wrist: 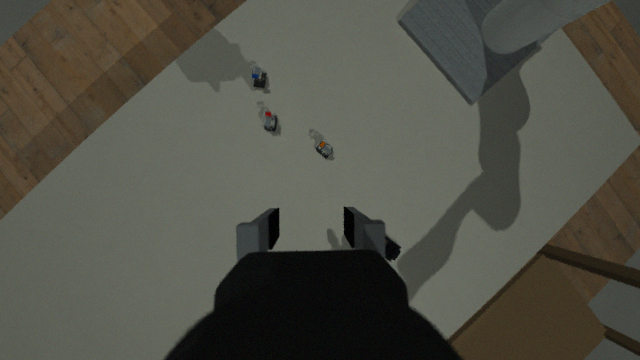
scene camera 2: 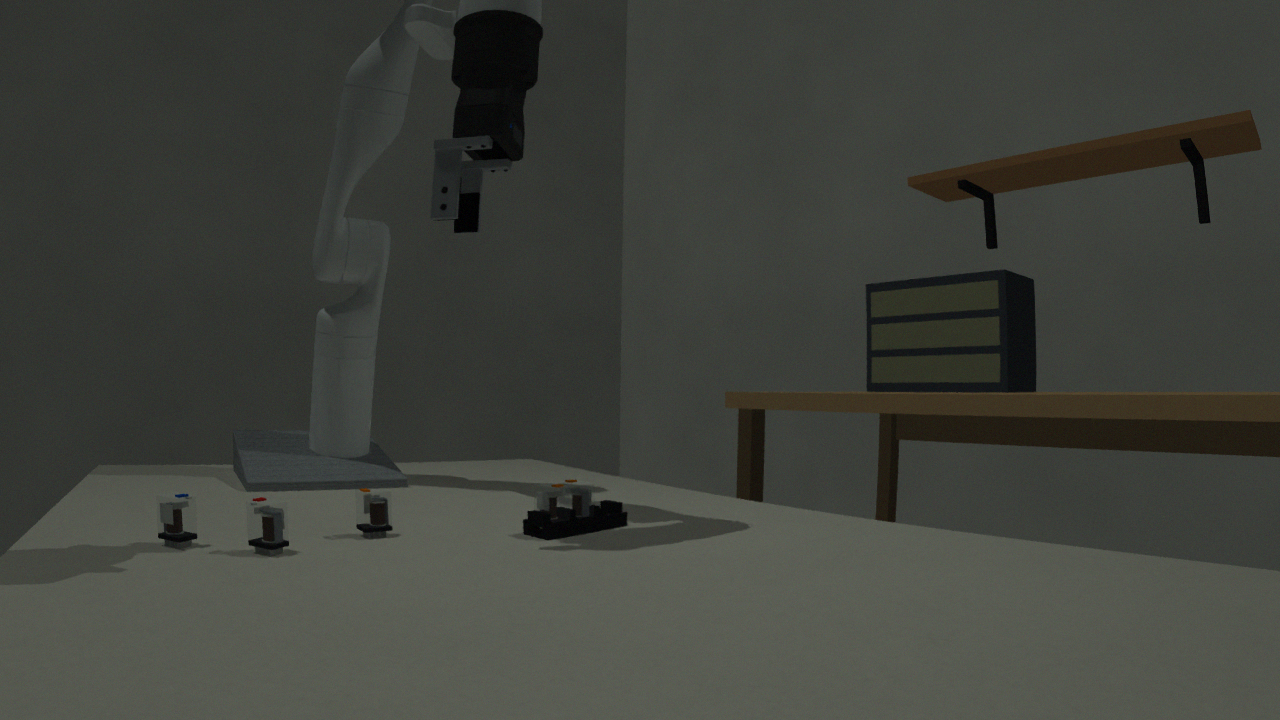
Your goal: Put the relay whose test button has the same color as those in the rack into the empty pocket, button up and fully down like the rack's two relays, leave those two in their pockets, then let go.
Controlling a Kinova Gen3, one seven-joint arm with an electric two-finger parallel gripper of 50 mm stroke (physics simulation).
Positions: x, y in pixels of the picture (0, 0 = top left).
Labels:
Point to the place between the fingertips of my gripper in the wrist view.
311, 221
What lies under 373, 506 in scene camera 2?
An orange-button relay.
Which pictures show my gripper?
The wrist view and scene camera 2: all of them.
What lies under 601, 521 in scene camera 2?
A black rack.

